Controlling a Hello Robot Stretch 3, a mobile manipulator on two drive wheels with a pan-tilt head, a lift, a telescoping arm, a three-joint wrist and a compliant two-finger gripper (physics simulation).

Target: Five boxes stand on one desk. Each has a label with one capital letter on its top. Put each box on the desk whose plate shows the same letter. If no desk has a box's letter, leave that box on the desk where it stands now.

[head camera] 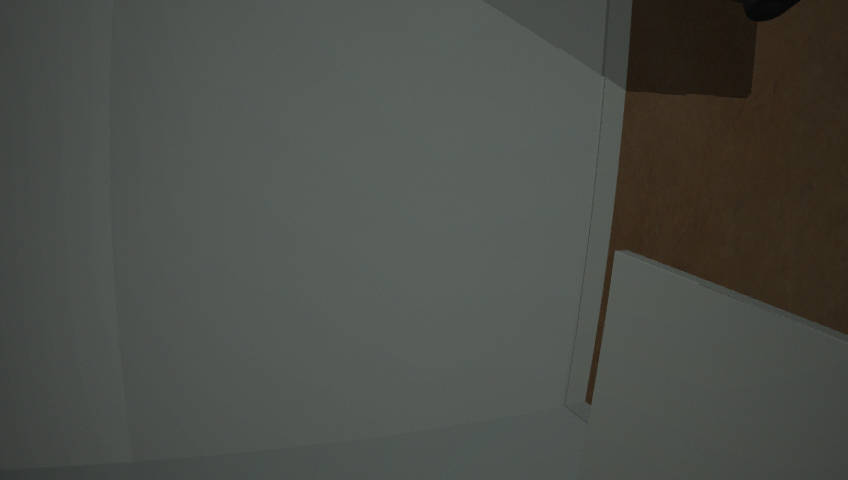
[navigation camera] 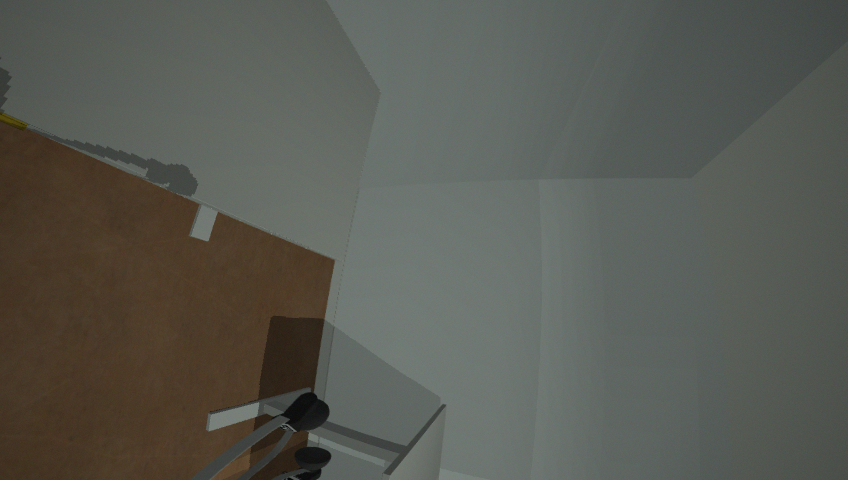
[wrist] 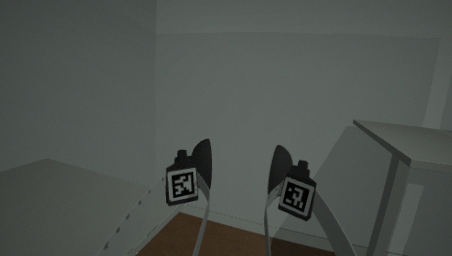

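My gripper (navigation camera: 310,435) (wrist: 241,160) is open partway, with the two fingertips apart and no box between them. One desk (head camera: 714,380) (navigation camera: 249,136) (wrist: 50,195) has a pale top; it lies at the lower right in the head view, the upper left in the navigation view and the left in the wrist view. The end of a yellow plate (navigation camera: 13,121) shows on its edge; no letter can be read. Another pale-topped piece, seemingly a desk (navigation camera: 423,443) (wrist: 425,145), is beside the gripper at the right of the wrist view. No lettered box shows in these views.
A grey wall (head camera: 357,208) (navigation camera: 446,255) (wrist: 275,90) stands behind, with a pale skirting strip (head camera: 605,178) along the brown floor (head camera: 714,178) (navigation camera: 119,327) (wrist: 215,235). A desk foot (navigation camera: 203,223) juts out onto the floor, and another foot (navigation camera: 235,414) lies near the gripper.
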